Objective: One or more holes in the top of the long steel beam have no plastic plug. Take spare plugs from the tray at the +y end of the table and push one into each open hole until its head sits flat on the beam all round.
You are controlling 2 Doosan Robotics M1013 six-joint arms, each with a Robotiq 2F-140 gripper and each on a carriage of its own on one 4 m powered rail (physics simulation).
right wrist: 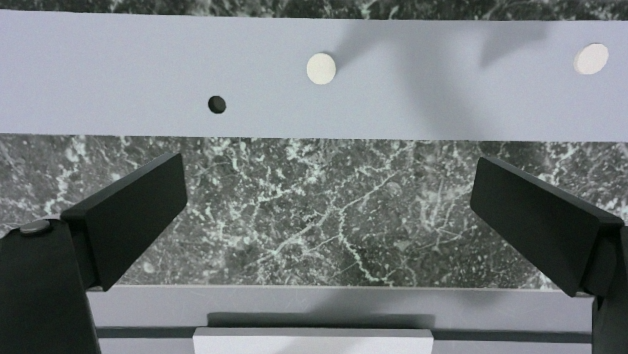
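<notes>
The long steel beam (125,75) runs across the upper part of the right wrist view. One open dark hole (217,104) shows in its top, left of centre and near its lower edge. A white plug head (321,68) sits on the beam up and to the right of that hole. Another white plug head (591,59) is at the far right; a thin side edge of it shows. My right gripper (329,180) is wide open with nothing between its fingers, and its fingertips show below the beam in the view. The spare plug tray cannot be made out. My left gripper does not show.
A dark marbled surface (310,215) lies below the beam in the view, and a strip of it shows above the beam. A grey rail-like strip (150,305) crosses the bottom, with a white block (310,345) at its lower middle. Shadows fall across the beam.
</notes>
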